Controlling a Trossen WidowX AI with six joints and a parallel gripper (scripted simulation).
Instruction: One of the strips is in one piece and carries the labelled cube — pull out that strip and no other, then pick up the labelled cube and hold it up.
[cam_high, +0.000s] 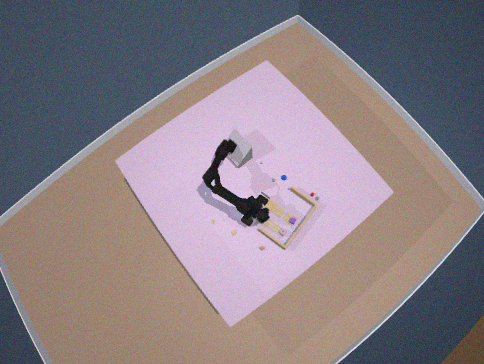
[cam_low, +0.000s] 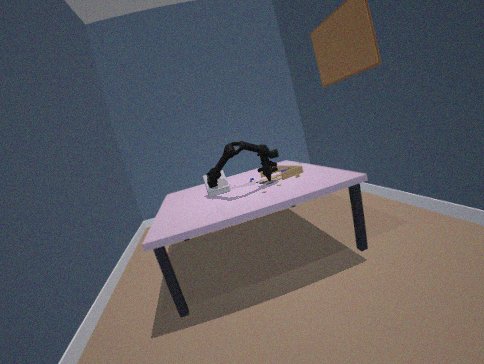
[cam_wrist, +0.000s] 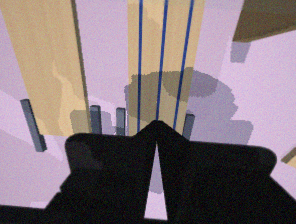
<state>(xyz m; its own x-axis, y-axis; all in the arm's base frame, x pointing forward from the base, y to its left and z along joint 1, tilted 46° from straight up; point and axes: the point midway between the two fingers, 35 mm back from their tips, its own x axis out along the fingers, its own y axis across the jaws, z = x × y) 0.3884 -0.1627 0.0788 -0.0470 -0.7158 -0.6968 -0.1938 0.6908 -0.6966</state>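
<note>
Right now my gripper tip is 190 mm short of the labelled cube, 40 mm to the right of it and 10 mm below it. The rest, counted from my gripper tip: grey ball: 230 mm to the left, 80 mm behind, 10 mm below; then blue ball: 280 mm to the left, 50 mm behind; then plain tan strip: 110 mm to the left, 30 mm ahead, 10 mm below.
</note>
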